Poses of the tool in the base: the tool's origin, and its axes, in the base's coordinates. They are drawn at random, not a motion.
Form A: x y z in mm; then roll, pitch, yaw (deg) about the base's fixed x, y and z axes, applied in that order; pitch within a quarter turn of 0, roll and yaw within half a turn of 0.
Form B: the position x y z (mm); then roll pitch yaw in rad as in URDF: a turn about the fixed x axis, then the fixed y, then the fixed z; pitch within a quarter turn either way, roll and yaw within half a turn. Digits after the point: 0 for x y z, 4 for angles.
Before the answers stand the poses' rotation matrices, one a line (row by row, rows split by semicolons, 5 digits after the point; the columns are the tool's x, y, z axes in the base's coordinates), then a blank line. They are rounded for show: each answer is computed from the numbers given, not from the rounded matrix.
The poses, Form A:
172 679 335 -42.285 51.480 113.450
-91 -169 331 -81.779 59.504 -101.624
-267 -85 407 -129.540 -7.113 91.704
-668 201 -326 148.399 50.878 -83.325
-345 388 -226 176.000 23.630 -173.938
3 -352 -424 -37.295 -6.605 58.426
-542 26 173 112.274 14.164 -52.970
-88 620 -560 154.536 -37.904 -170.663
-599 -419 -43 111.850 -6.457 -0.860
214 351 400 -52.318 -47.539 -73.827
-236 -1 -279 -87.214 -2.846 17.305
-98 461 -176 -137.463 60.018 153.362
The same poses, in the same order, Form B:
-0.24784 -0.46922 -0.84759; 0.57135 -0.77734 0.26327; -0.78239 -0.41902 0.46074
-0.10225 0.31189 0.94460; -0.49707 0.80651 -0.32010; -0.86166 -0.50226 0.07257
-0.02951 0.63350 -0.77318; 0.99187 0.11438 0.05586; 0.12383 -0.76525 -0.63172
0.07334 -0.79869 -0.59725; -0.62670 -0.50277 0.59538; -0.77580 0.33063 -0.53741
-0.91103 -0.13315 0.39025; -0.09675 0.98903 0.11159; -0.40083 0.06391 -0.91392
0.52012 -0.64127 -0.56413; 0.84631 0.47591 0.23930; 0.11502 -0.60190 0.79025
0.58392 -0.16622 -0.79461; -0.77405 -0.40904 -0.48325; -0.24470 0.89725 -0.36751
-0.77859 0.11415 -0.61707; -0.12801 0.93375 0.33426; 0.61434 0.33924 -0.71239
0.99354 -0.10995 0.02792; -0.01491 -0.37057 -0.92869; 0.11246 0.92227 -0.36982
0.18804 0.74971 0.63448; -0.64837 -0.39049 0.65356; 0.73774 -0.53428 0.41267
0.95356 0.03289 -0.29941; 0.29709 0.06116 0.95289; 0.04965 -0.99759 0.04855
-0.44669 0.85380 0.26738; 0.22405 0.39608 -0.89046; -0.86618 -0.33785 -0.36822

172 679 335 -0.7380 0.8985 1.9801
-91 -169 331 -1.4273 1.0385 -1.7737
-267 -85 407 -2.2609 -0.1241 1.6005
-668 201 -326 2.5901 0.8880 -1.4543
-345 388 -226 3.0718 0.4124 -3.0358
3 -352 -424 -0.6509 -0.1153 1.0197
-542 26 173 1.9596 0.2472 -0.9245
-88 620 -560 2.6972 -0.6615 -2.9786
-599 -419 -43 1.9522 -0.1127 -0.0150
214 351 400 -0.9131 -0.8297 -1.2885
-236 -1 -279 -1.5222 -0.0497 0.3020
-98 461 -176 -2.3992 1.0475 2.6767

